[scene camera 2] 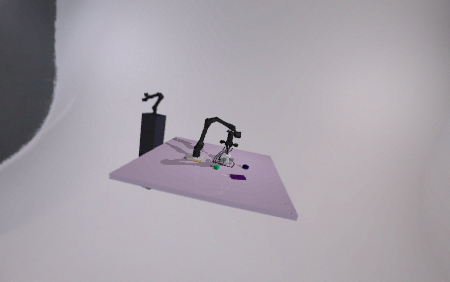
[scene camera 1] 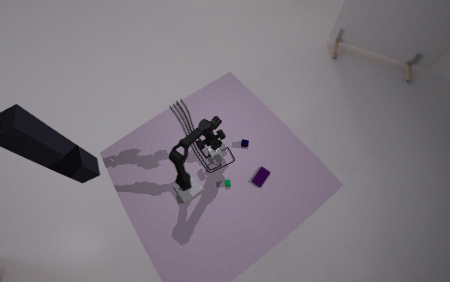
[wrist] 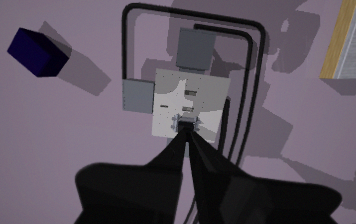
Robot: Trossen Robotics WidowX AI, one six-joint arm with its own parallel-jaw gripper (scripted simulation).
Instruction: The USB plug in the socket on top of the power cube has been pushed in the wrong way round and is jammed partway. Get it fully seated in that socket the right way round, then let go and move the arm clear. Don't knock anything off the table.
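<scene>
You'd see my gripper in the pictures, and there's a dark blue block in them too.
</scene>
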